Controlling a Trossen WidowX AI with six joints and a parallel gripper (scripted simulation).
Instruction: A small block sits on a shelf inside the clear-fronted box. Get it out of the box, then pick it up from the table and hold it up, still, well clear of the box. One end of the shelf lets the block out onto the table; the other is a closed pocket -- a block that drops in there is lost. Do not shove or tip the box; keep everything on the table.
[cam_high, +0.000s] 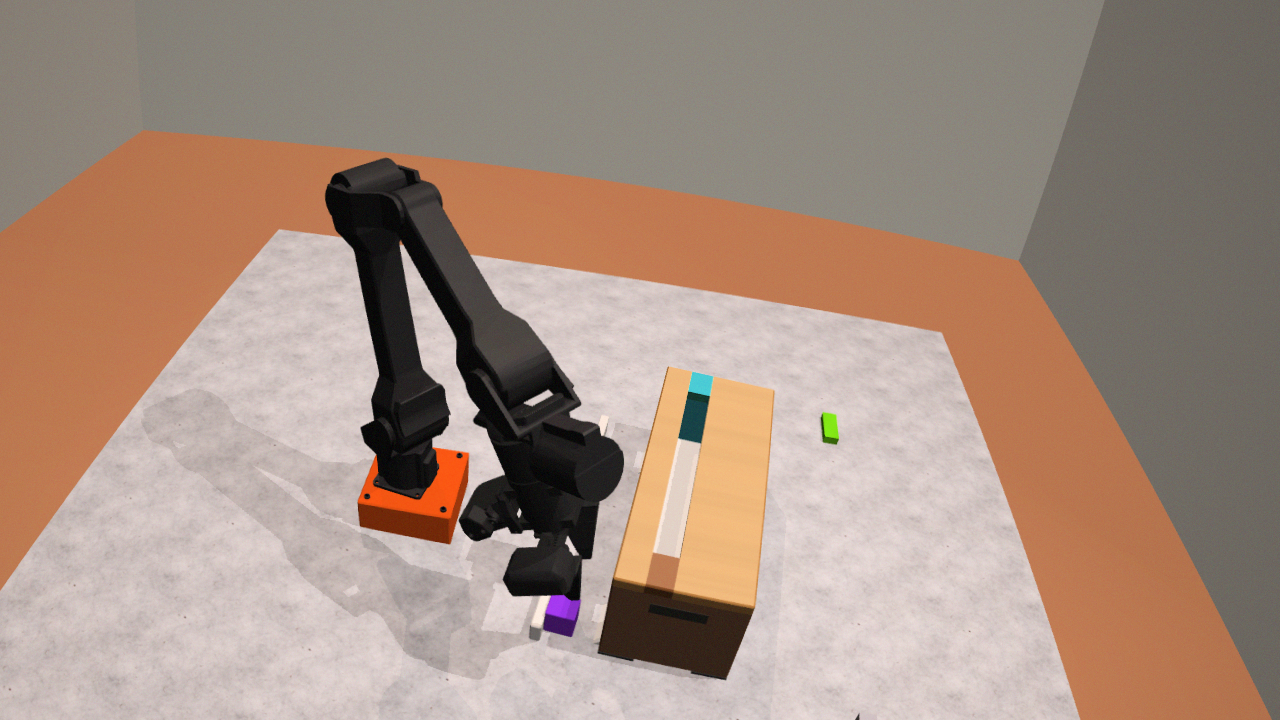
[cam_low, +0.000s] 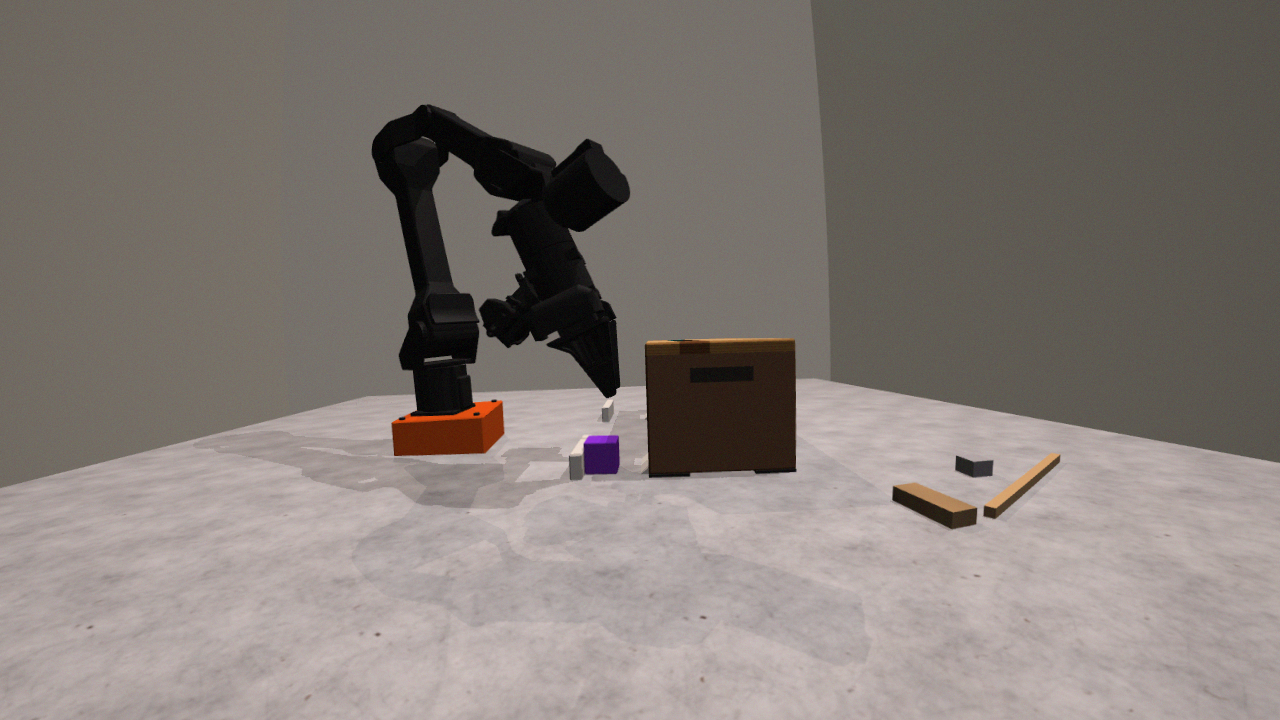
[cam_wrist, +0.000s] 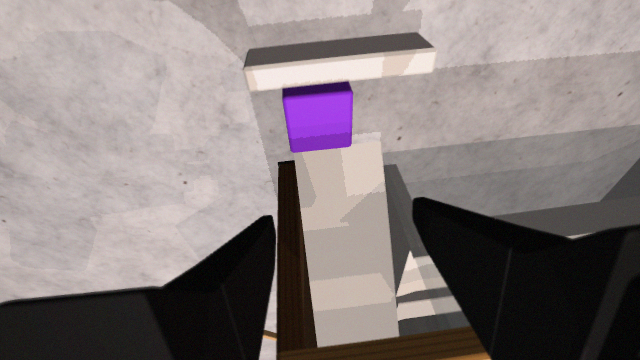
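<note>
Now: gripper tip 6 cm above the purple block, 1 cm to the left of it and 1 cm past it. Also, from my gripper tip: wooden box: 16 cm to the left, 6 cm ahead, 2 cm below; then grey piece: 34 cm ahead, 7 cm below, 5 cm to the right.
</note>
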